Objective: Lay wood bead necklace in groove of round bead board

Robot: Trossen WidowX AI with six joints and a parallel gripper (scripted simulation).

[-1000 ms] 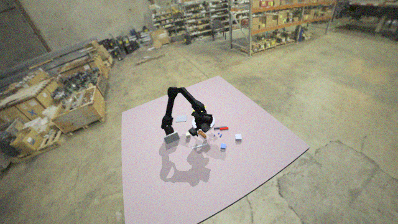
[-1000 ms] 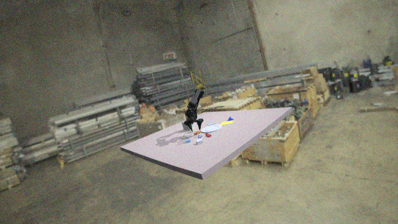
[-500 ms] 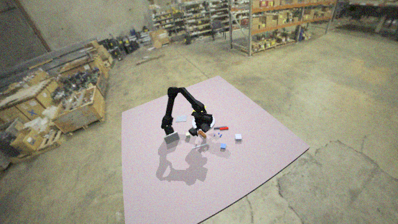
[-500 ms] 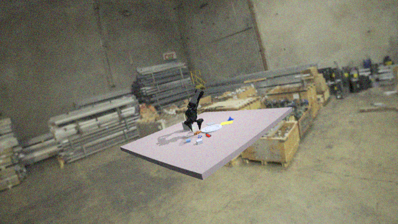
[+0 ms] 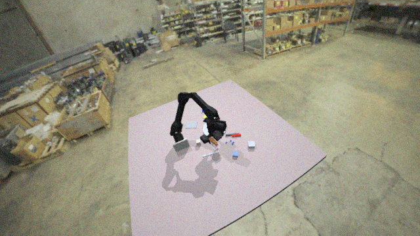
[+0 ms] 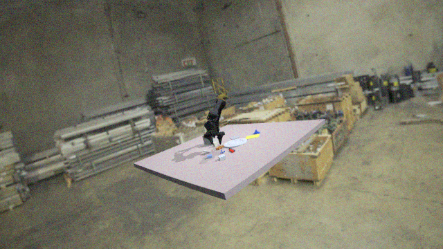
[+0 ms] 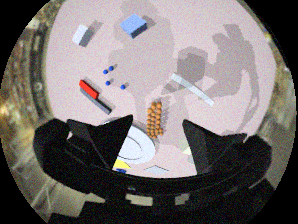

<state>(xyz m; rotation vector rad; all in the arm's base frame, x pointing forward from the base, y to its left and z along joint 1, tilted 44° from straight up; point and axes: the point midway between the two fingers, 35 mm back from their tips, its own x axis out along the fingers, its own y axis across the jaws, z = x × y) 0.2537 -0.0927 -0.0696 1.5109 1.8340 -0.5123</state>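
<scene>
Now: gripper tip 70 mm to the left of the white stick, 60 mm past it and 40 mm above it. The rest, counted from my gripper tip: cream cube 120 mm behind, 60 mm to the left, 30 mm below; then red-handled tool 170 mm ahead, 40 mm below, 10 mm to the left; then blue block 150 mm to the right, 100 mm ahead, 40 mm below.
</scene>
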